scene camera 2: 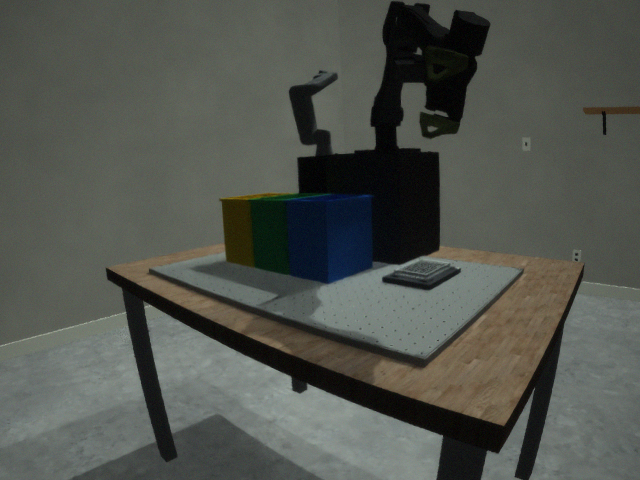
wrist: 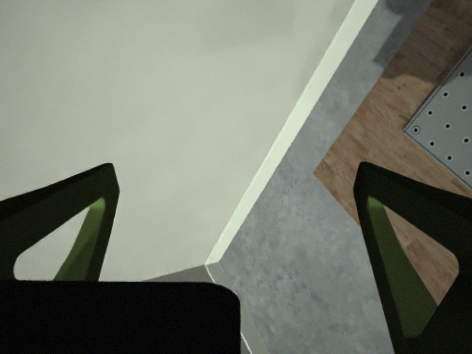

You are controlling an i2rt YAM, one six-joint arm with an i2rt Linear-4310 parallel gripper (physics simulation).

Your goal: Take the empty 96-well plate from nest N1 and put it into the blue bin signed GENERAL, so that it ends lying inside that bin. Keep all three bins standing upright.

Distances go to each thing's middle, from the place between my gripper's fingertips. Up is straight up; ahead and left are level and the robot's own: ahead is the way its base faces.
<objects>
The clear 96-well plate (scene camera 2: 423, 269) is 260 mm behind my hand, 170 mm to the right of it and 320 mm below it. From my hand the other things lie so: green bin (scene camera 2: 269, 214): 170 mm behind, 510 mm to the right, 240 mm below; then yellow bin (scene camera 2: 237, 221): 160 mm behind, 640 mm to the right, 240 mm below; then blue bin (scene camera 2: 330, 236): 180 mm behind, 370 mm to the right, 240 mm below.
</objects>
